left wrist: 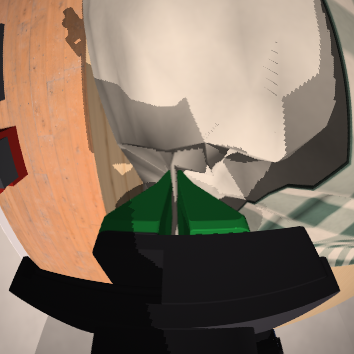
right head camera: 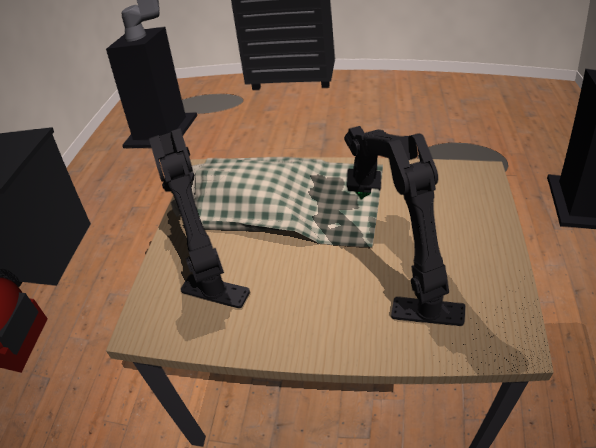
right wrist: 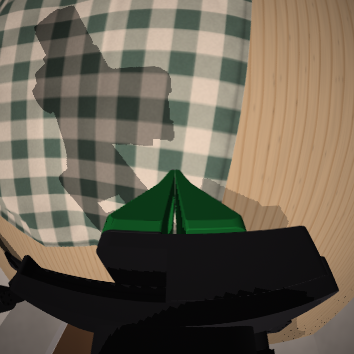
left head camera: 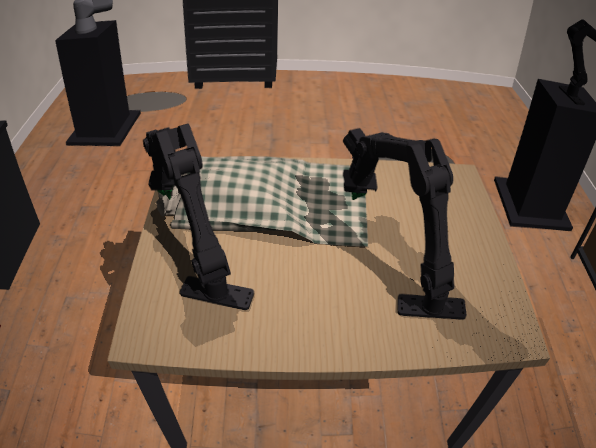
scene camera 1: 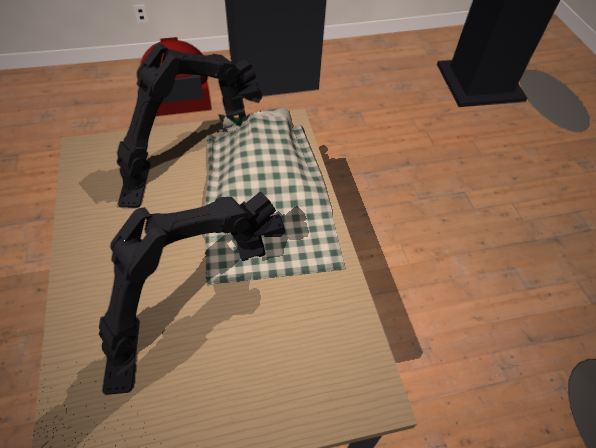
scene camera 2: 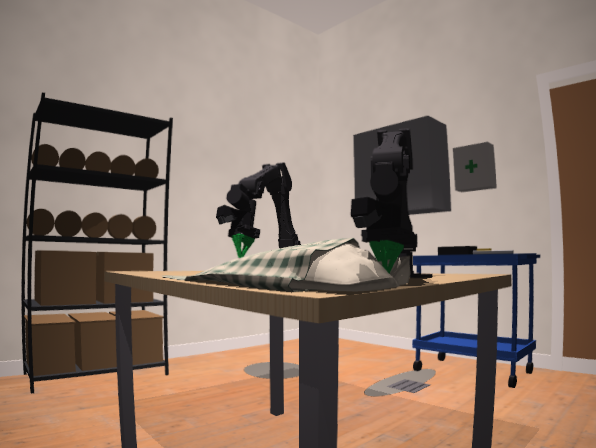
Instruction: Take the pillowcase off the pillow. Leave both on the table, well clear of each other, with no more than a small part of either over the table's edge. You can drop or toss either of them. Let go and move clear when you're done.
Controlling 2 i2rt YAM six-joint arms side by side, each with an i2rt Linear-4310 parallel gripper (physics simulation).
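Note:
The green-and-white checked pillowcase lies along the table's far edge, around most of the pillow. Its end at the right of the head views lies flat. The off-white pillow bulges from the open end. My left gripper is shut on the pillow's near corner; a pinched strip shows between its fingers. My right gripper is shut, with no cloth between its fingers, over the pillowcase's closed end.
The wooden table carries both arm bases along its near side. The pillow's exposed end lies close to the table's left edge in the head views. A shelf rack and a blue cart stand beyond the table.

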